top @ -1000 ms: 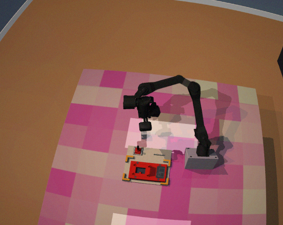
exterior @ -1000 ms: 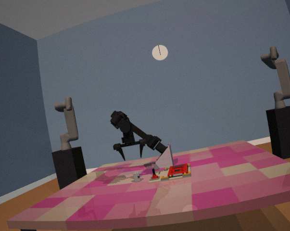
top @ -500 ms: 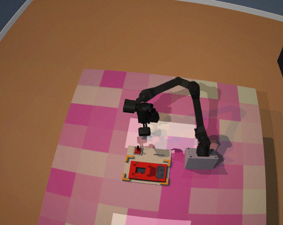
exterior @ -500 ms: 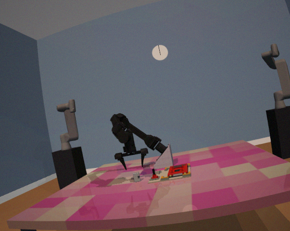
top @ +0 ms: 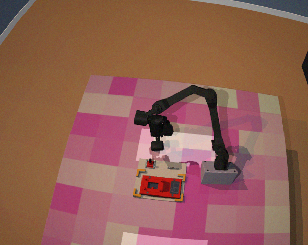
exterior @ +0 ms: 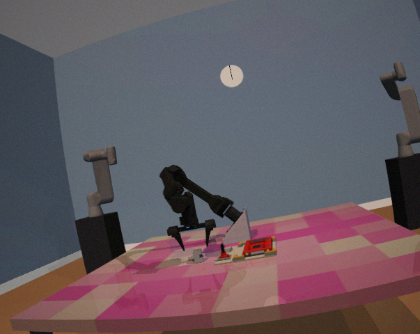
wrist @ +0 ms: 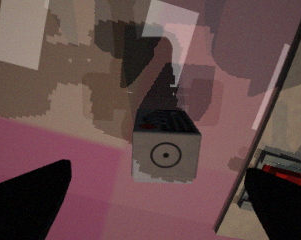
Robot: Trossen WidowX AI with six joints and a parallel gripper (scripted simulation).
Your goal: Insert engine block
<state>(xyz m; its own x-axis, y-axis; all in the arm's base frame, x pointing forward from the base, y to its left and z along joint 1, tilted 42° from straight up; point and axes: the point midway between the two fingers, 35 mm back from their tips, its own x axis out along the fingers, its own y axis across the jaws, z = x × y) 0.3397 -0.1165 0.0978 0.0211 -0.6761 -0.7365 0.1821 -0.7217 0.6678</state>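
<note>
Now: gripper tip 30 mm above the grey engine block and 10 mm to the right of it.
</note>
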